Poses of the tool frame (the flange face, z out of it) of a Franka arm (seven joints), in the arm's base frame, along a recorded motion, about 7 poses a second.
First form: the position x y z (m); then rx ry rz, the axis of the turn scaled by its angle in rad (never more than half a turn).
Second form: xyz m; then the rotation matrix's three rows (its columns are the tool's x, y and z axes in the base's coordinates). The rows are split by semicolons. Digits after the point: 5 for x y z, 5 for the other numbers.
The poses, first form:
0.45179 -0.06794 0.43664 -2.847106 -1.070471 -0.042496
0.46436 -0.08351 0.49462 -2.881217 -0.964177 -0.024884
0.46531 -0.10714 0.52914 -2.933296 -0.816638 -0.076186
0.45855 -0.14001 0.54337 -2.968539 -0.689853 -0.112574
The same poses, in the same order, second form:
0.45179 -0.06794 0.43664; 0.75256 0.65846 -0.00891; 0.65569 -0.74799 0.10287; 0.06108 -0.08326 -0.99465
0.46436 -0.08351 0.49462; 0.79900 0.60108 -0.01721; 0.59940 -0.79381 0.10290; 0.04819 -0.09253 -0.99454
0.46531 -0.10714 0.52914; 0.85531 0.51764 0.02243; 0.51285 -0.85197 0.10549; 0.07371 -0.07873 -0.99417
0.45855 -0.14001 0.54337; 0.89516 0.44282 0.05096; 0.43605 -0.89366 0.10597; 0.09246 -0.07264 -0.99306

